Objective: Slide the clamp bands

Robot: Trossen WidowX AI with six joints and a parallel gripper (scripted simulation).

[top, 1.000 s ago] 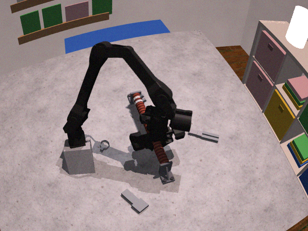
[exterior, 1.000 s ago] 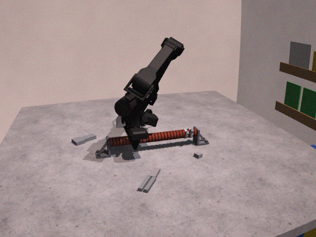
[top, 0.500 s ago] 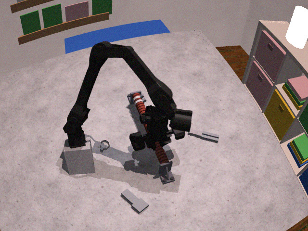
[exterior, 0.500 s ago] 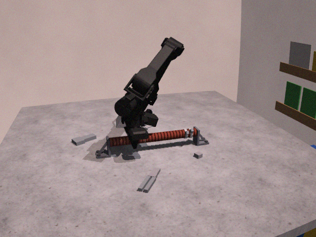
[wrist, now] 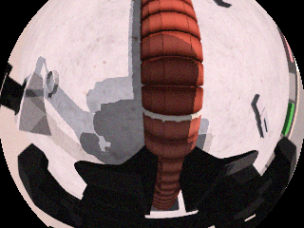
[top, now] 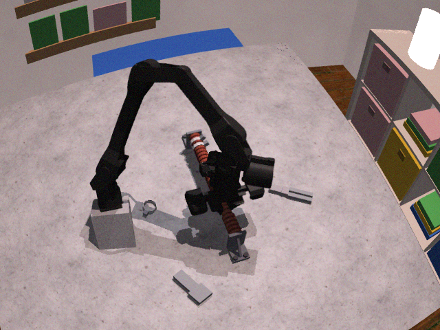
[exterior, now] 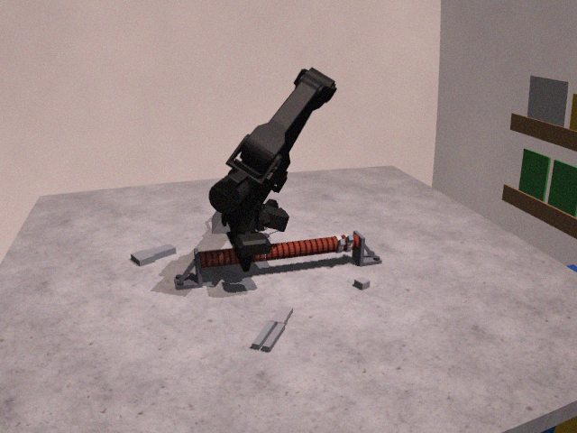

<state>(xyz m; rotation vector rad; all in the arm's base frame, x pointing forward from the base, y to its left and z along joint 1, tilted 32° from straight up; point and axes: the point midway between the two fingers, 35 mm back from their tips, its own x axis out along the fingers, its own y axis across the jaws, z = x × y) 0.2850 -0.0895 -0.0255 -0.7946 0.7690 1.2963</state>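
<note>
The small grey block lies 12 cm ahead of my hand, 21 cm to the left of it and 4 cm below it.
</note>
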